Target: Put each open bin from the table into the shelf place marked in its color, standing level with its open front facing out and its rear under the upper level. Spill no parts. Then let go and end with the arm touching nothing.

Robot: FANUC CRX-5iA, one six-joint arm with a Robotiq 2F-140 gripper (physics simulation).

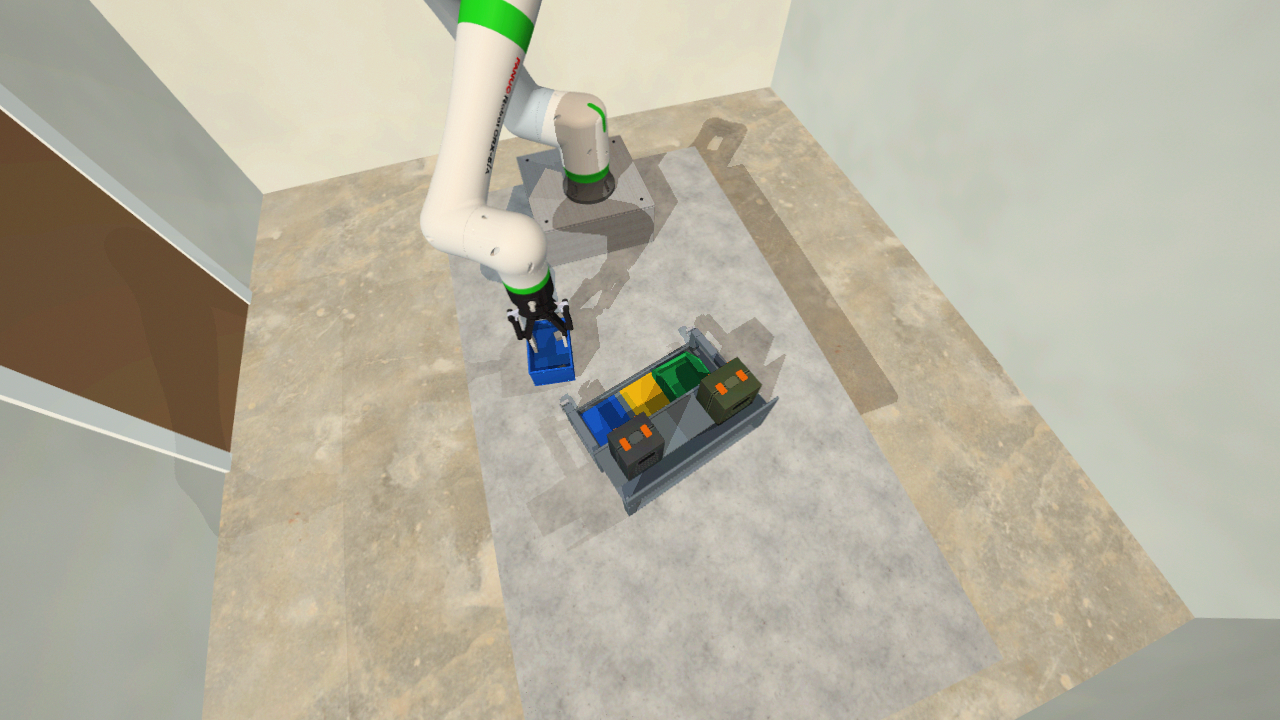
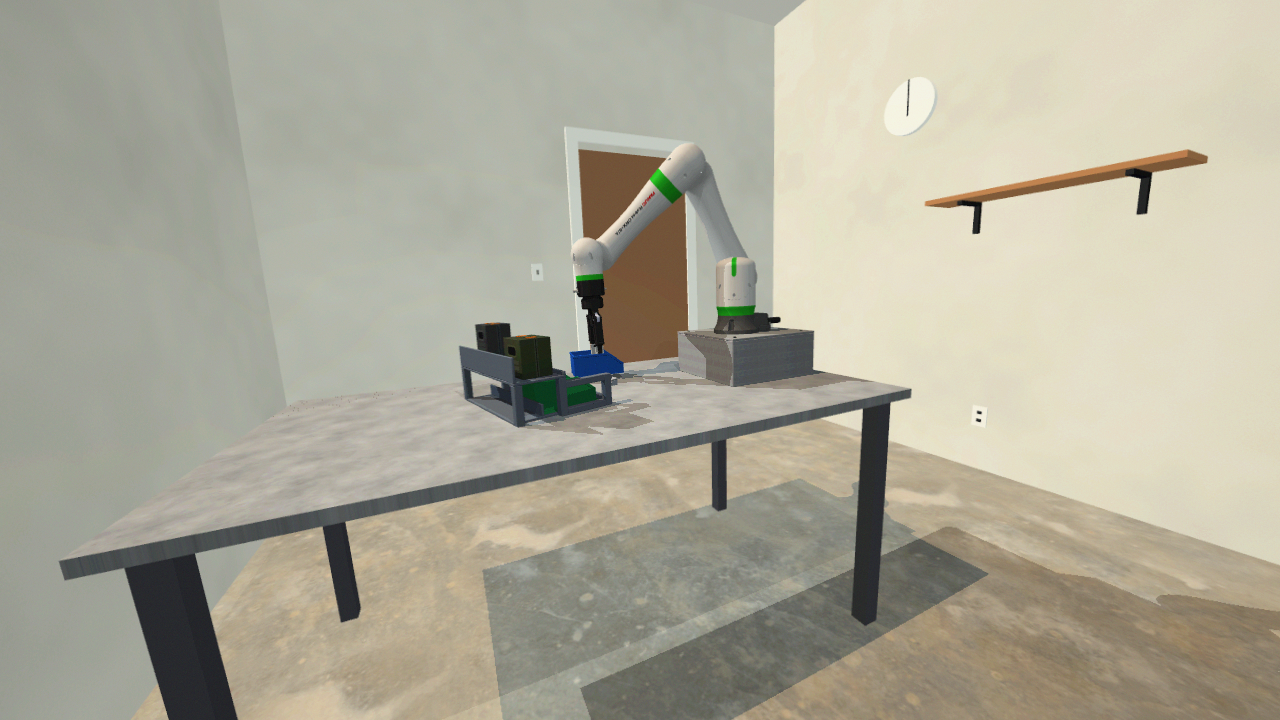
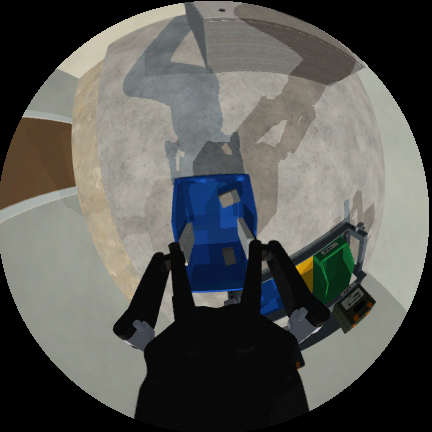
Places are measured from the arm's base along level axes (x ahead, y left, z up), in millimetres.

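Pixels of known places: gripper, fingertip midpoint: point(image 1: 550, 345) point(image 2: 598, 363) point(image 3: 214, 228); arm's base at its link origin: point(image 1: 589, 186) point(image 2: 735, 332).
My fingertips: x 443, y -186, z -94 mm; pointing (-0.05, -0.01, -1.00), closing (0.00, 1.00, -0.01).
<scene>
For each thing: its top centre in the pictures, then the offset to it from my fingertips. "*": a spot on its surface instead. Level surfaces: height alone.
- blue bin at a spot on its surface: point(image 3: 211, 272) * 3 mm down, 88 mm ahead, 16 mm right
- green bin at a spot on its surface: point(image 1: 680, 374) * 43 mm down, 134 mm ahead, 305 mm left
- dark grey box at its top centre: point(image 1: 635, 437) point(image 2: 492, 323) 172 mm up, 341 mm ahead, 144 mm left
- olive box at its top centre: point(image 1: 731, 381) point(image 2: 526, 336) point(image 3: 360, 319) 147 mm up, 263 mm ahead, 361 mm left
- table at its surface level: 52 mm down
My gripper point(image 1: 548, 342) point(image 2: 597, 349) point(image 3: 214, 228) points down with both fingers inside the blue bin point(image 1: 552, 368) point(image 2: 594, 363) point(image 3: 211, 272). Its fingers are spread outward against the bin's two side walls and hold it from inside. The bin looks level and slightly raised; the gap beneath is hard to see. Two small grey pieces show in it. The grey shelf point(image 1: 702, 454) point(image 2: 487, 360) point(image 3: 362, 250) stands close by. The green bin point(image 1: 680, 374) point(image 2: 580, 393) point(image 3: 334, 272) sits in its right place. The yellow place point(image 1: 646, 394) point(image 3: 306, 275) and blue place point(image 1: 604, 419) point(image 3: 272, 297) show beside it.
A dark grey box point(image 1: 637, 447) point(image 2: 492, 336) and an olive box point(image 1: 729, 394) point(image 2: 528, 358) point(image 3: 354, 307) with orange latches stand on the shelf's upper level. The arm's grey pedestal point(image 2: 774, 358) point(image 3: 250, 45) stands at the other end of the table point(image 2: 358, 456).
</scene>
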